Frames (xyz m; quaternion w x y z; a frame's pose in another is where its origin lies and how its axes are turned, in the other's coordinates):
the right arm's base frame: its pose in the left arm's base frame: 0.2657 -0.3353 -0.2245 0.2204 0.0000 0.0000 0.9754
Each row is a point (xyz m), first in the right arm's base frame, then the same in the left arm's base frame.
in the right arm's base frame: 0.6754 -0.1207 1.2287
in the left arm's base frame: -0.2922 0.0641 1.0042
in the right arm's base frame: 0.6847 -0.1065 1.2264
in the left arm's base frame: -0.3067 0.0552 1.0019
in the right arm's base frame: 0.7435 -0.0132 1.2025
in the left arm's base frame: -0.3999 -0.0037 0.9780
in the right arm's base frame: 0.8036 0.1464 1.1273
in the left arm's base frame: -0.5228 -0.1220 0.9028
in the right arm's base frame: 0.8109 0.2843 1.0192
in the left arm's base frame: -0.5887 -0.2433 0.7947
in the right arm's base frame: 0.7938 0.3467 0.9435
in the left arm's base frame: -0.6000 -0.3070 0.7190
